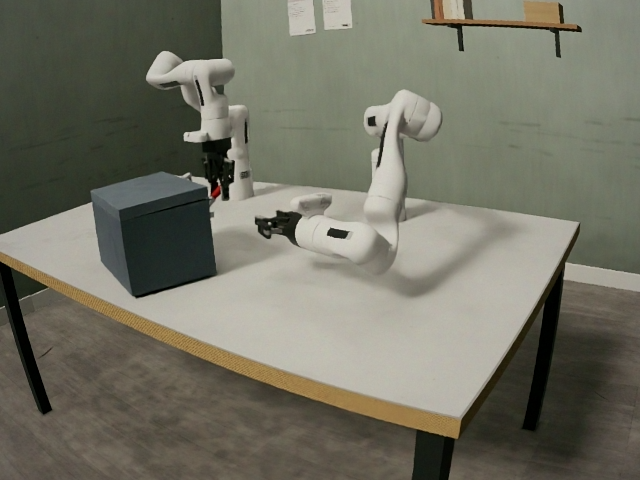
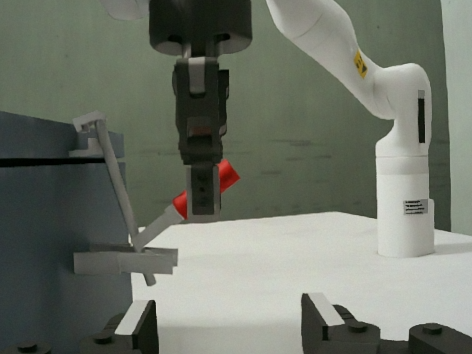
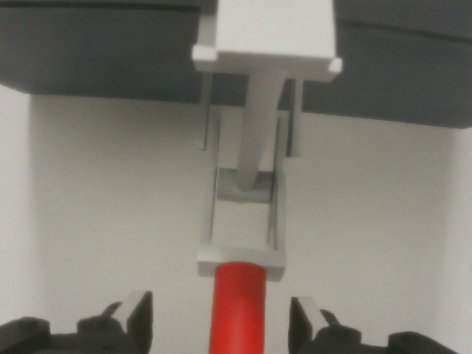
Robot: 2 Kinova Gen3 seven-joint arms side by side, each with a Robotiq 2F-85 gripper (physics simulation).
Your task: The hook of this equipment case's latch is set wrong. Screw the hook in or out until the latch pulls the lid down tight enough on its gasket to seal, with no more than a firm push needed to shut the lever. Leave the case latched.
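Places are measured from the left arm's base along level axes (x ahead, y left, z up), in centimetres.
Pixels of known places: left gripper, fingertip midpoint: point(image 1: 266, 216) point(image 2: 229, 323); right gripper, fingertip midpoint: point(image 1: 220, 199) point(image 2: 206, 217) point(image 3: 220, 320); right arm's base, link origin: point(image 1: 239, 197) point(image 2: 403, 252).
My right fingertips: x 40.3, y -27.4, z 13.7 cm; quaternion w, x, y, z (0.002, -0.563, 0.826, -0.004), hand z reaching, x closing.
Note:
Behind a point stands the place of what it marks.
The blue-grey case point(image 1: 170, 248) {x 64.8, y -22.4, z 9.3 cm} point(image 2: 50, 215) {x 51.3, y -26.5, z 14.8 cm} point(image 3: 110, 55) {x 51.2, y -26.5, z 12.5 cm} stands with its lid point(image 1: 149, 191) {x 61.2, y -31.4, z 20.7 cm} point(image 2: 30, 137) {x 52.2, y -24.4, z 19.7 cm} on; a dark seam shows beneath the lid. The latch's hook head point(image 2: 90, 119) {x 48.0, y -30.2, z 21.2 cm} point(image 3: 275, 30) {x 47.5, y -31.2, z 21.7 cm} sits over the catch point(image 2: 87, 149) {x 48.3, y -29.7, z 19.0 cm} on the lid; contact is unclear. Its threaded rod point(image 2: 117, 185) {x 46.2, y -30.1, z 16.3 cm} point(image 3: 257, 115) {x 46.4, y -30.6, z 18.9 cm} runs down to the lever at the bracket point(image 2: 125, 262) {x 46.1, y -28.9, z 10.7 cm}. The lever's red handle point(image 2: 230, 174) {x 38.7, y -26.4, z 16.8 cm} point(image 3: 239, 300) {x 41.4, y -28.4, z 15.8 cm} slants up and outward, unlatched. My right gripper point(image 1: 219, 192) {x 40.3, y -27.4, z 13.7 cm} point(image 2: 206, 217) {x 40.3, y -27.4, z 13.7 cm} point(image 3: 220, 320) {x 40.3, y -27.4, z 13.7 cm} is open, pointing down, its fingers either side of the handle. My left gripper point(image 1: 261, 227) {x 45.8, y -9.3, z 12.2 cm} point(image 2: 229, 323) {x 45.8, y -9.3, z 12.2 cm} is open, beside the latch, away from it.
The case stands on the white table point(image 1: 336, 320) {x 63.4, y 17.2, z 0.0 cm} point(image 2: 280, 270) {x 16.9, y -61.1, z 0.0 cm}, near its left end. The right arm's base point(image 1: 241, 175) {x -5.0, y -56.0, z 8.5 cm} is behind the latch side. The left arm point(image 1: 336, 237) {x 59.0, y 15.5, z 14.4 cm} reaches low over the table. A wall shelf point(image 1: 496, 24) hangs behind.

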